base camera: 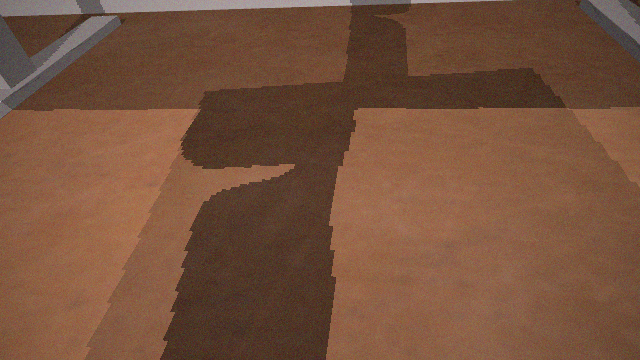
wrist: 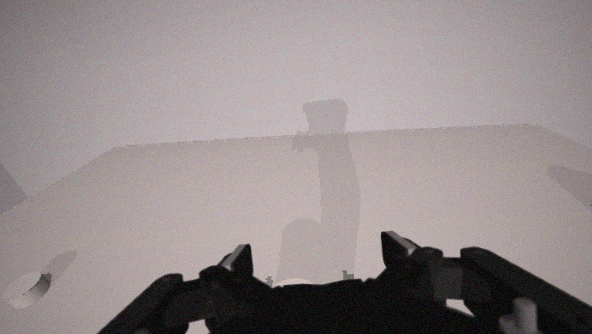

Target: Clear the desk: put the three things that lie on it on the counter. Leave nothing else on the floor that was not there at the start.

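Places are measured from the arm's base along level axes (x down, y ahead, z right), in centimetres.
Pixels of known places: gripper, fingertip midpoint: (wrist: 316, 252).
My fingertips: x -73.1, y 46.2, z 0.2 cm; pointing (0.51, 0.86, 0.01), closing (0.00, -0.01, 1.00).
Observation:
For each thing: its middle in the pictures, then the offset to it from my fingertips. Level surfaces: height alone.
- pale desk, surface height: dx +17.7 cm
- paper roll, body centre: (wrist: 296, 323) dx +14.7, dy +2.7, dz -2.7 cm
- small whitish round thing, body centre: (wrist: 27, 289) dx +16.5, dy +9.8, dz -45.5 cm
- brown floor, surface height: dx +112.7 cm
My gripper (wrist: 316, 252) is open, with its fingers wide apart over the pale desk (wrist: 200, 200) in the wrist view. A thin pale curved rim of the paper roll (wrist: 295, 282) shows just above the dark gripper body, between the fingers; the rest of it is hidden behind the gripper. Nothing is seen held between the fingertips. A small whitish round thing (wrist: 20, 296) with a dark inner side stands on the desk at the lower left. A shadow falls on the desk at the right edge; what casts it is out of view. The counter does not show in either view.
In the base view, grey metal feet (base camera: 65, 60) (base camera: 612, 22) stand on the brown floor (base camera: 450, 225) at the upper left and upper right. A pale wall (base camera: 225, 4) runs along the top. Dark shadows of the arm and the desk lie across the floor.

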